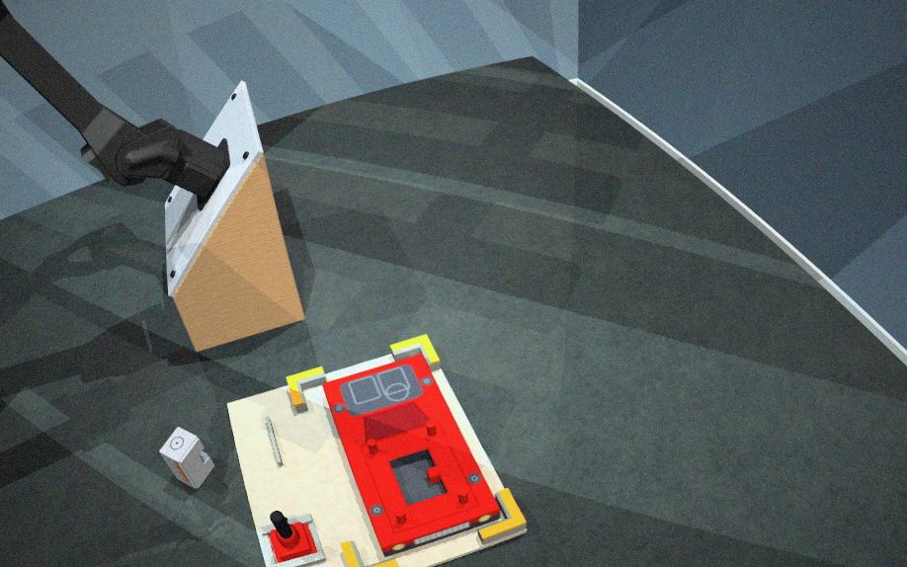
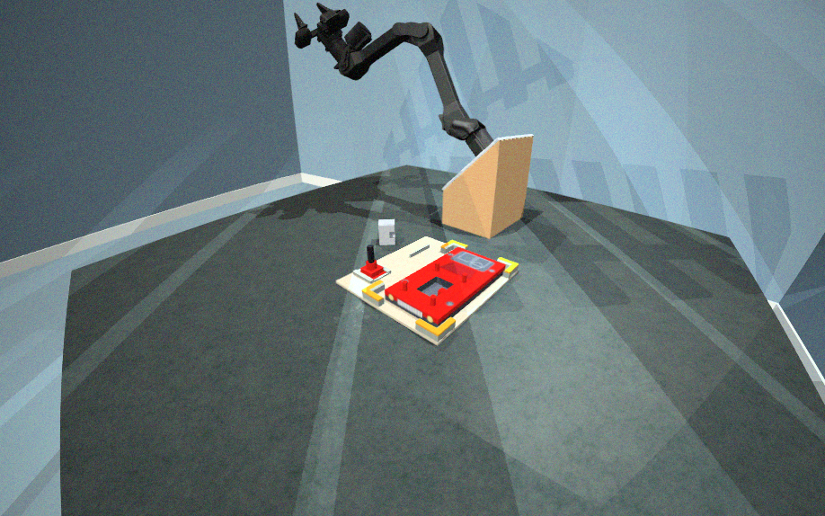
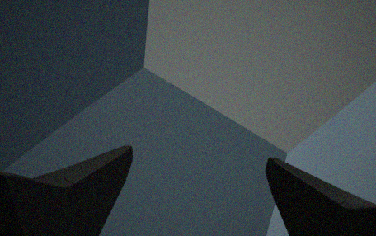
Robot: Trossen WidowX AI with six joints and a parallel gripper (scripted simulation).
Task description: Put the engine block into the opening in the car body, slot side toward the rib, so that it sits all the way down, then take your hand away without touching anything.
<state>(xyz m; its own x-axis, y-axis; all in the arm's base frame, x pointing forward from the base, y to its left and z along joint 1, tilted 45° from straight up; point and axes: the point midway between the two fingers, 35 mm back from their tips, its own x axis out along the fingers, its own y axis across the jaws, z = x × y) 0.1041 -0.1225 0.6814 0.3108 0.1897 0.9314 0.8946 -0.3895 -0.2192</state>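
Now: gripper tip 58 cm above the grey engine block, 49 cm to the right of it and 13 cm short of it. Also, from my gripper tip: grey bar (66 cm to the left, 59 cm below, 18 cm ahead).
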